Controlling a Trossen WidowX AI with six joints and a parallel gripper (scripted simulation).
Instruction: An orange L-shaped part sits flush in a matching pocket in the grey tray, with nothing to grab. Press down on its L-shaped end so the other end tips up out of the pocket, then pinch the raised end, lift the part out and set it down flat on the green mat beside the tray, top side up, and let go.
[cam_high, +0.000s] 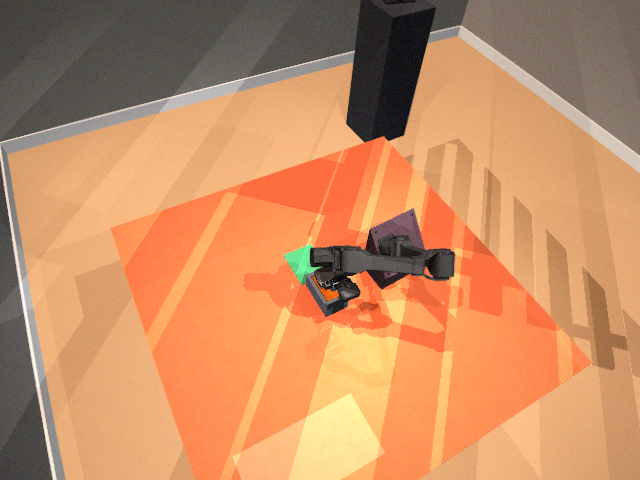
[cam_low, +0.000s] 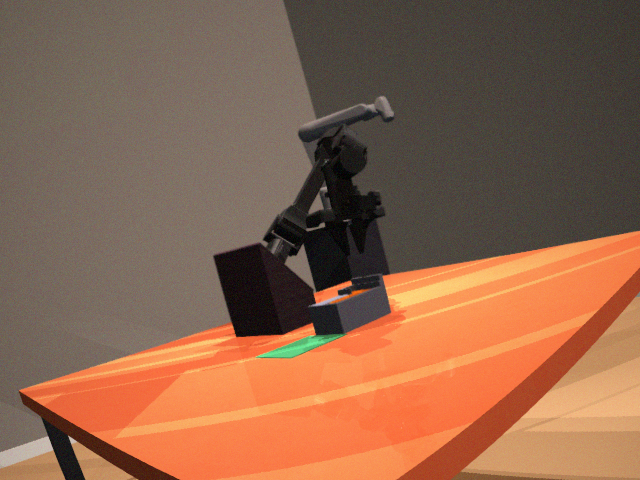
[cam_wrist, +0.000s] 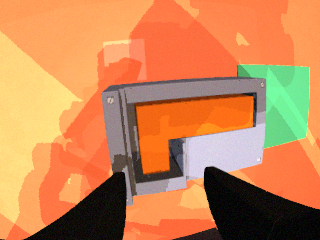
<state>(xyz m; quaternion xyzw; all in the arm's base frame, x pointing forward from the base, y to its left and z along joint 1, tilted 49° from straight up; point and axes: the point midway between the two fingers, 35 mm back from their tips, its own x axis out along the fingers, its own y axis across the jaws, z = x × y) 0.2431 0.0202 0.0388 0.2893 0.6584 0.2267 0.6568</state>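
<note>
Now: gripper tip 10 cm above the orange L-shaped part, 3 cm to the left of it and 1 cm past it.
</note>
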